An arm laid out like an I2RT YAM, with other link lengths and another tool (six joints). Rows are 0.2 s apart.
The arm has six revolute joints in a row. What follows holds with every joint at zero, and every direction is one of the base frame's.
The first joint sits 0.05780 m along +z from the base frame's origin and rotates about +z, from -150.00 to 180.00 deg.
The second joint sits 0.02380 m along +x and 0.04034 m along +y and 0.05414 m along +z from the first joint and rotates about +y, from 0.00 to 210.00 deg.
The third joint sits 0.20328 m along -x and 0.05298 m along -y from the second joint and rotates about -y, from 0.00 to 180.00 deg.
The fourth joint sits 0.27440 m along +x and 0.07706 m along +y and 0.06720 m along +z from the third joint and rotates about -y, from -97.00 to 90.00 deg.
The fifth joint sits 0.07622 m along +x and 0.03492 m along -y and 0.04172 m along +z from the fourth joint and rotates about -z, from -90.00 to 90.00 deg.
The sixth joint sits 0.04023 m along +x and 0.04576 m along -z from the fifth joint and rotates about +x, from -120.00 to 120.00 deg.
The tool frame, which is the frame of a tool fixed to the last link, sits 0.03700 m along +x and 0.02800 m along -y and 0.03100 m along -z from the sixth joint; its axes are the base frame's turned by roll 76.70, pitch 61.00 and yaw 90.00 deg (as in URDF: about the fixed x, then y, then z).
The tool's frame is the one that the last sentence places.
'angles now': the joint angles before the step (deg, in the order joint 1, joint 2, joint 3, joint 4, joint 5, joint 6). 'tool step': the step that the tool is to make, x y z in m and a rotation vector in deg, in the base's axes. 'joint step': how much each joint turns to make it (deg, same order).
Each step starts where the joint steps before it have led.
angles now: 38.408, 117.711, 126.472, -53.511, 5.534, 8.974
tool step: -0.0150, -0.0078, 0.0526, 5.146, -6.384, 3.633
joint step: 0.131, -6.969, -0.328, 1.724, -2.696, -2.238
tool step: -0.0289, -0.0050, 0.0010, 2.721, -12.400, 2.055
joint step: 2.980, -18.495, -26.888, 20.029, 3.778, -4.616
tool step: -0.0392, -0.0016, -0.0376, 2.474, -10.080, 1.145
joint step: 4.952, -15.888, -27.711, 21.394, 5.345, -3.657
